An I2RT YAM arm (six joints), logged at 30 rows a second.
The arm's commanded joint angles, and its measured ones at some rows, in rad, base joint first. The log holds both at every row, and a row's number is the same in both.
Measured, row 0:
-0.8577 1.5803 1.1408 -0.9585 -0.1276 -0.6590
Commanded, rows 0 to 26:
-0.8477 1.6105 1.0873 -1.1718 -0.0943 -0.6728
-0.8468 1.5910 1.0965 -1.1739 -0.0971 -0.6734
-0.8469 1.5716 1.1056 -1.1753 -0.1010 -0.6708
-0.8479 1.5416 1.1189 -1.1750 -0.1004 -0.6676
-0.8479 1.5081 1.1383 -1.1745 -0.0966 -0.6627
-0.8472 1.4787 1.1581 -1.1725 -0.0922 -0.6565
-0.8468 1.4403 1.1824 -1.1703 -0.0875 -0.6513
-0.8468 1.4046 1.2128 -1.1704 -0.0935 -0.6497
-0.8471 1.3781 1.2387 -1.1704 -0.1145 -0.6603
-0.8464 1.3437 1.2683 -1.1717 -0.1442 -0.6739
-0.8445 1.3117 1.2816 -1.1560 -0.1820 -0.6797
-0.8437 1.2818 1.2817 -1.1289 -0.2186 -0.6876
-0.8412 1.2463 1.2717 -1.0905 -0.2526 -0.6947
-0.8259 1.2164 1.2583 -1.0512 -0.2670 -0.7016
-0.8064 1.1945 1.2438 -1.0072 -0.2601 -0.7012
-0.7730 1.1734 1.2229 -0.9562 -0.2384 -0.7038
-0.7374 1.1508 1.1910 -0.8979 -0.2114 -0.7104
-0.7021 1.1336 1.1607 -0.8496 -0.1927 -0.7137
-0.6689 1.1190 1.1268 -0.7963 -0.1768 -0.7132
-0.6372 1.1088 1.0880 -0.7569 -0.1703 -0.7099
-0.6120 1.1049 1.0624 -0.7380 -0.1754 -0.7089
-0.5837 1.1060 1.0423 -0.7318 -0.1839 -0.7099
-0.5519 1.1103 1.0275 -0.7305 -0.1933 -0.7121
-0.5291 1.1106 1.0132 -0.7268 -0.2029 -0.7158
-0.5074 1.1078 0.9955 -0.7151 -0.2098 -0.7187
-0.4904 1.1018 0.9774 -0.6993 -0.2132 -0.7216
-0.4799 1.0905 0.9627 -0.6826 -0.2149 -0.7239
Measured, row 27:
-0.5068 1.1126 0.9897 -0.7628 -0.1940 -0.7086
